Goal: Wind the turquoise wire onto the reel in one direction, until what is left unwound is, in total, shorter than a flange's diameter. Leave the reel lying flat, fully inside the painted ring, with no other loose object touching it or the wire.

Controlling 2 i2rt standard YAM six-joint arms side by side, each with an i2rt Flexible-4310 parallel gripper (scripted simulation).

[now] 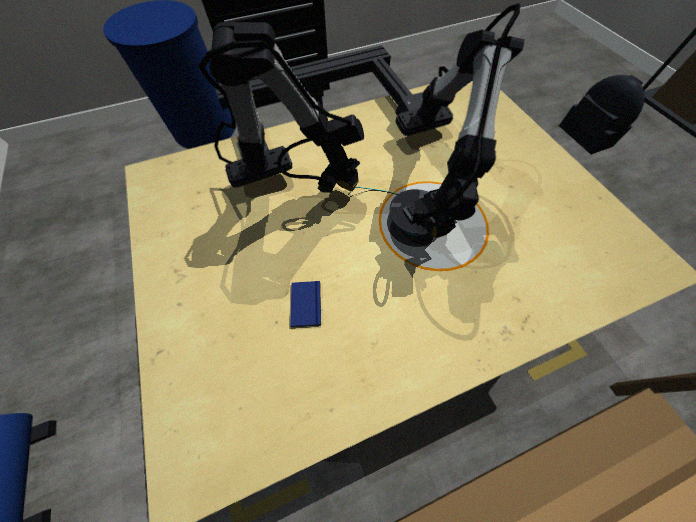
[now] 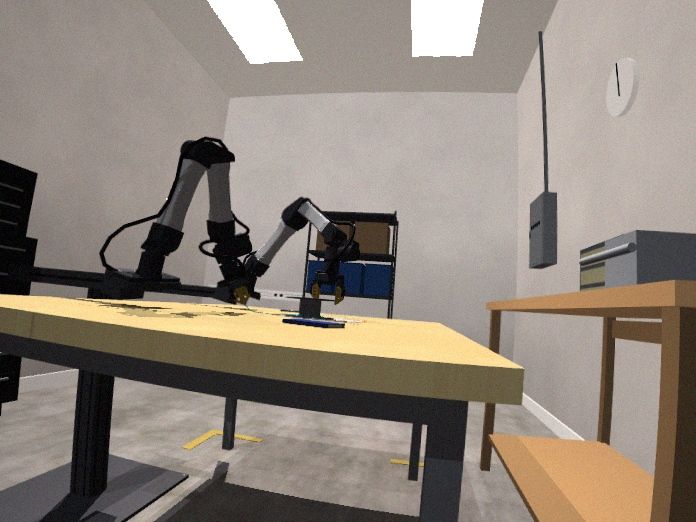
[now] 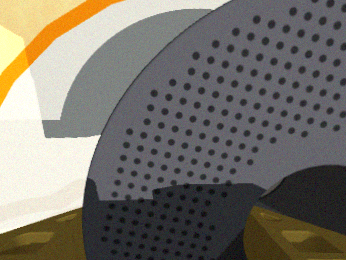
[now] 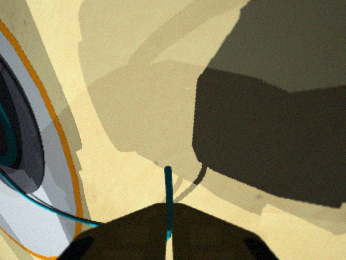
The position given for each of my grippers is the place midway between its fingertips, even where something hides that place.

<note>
I see my left gripper (image 3: 169, 215), my right gripper (image 1: 352, 190) and a dark grey reel (image 1: 402, 200).
The dark grey reel shows as well in image 3 (image 3: 231, 105). My right gripper is seen too in image 4 (image 4: 169, 212).
</note>
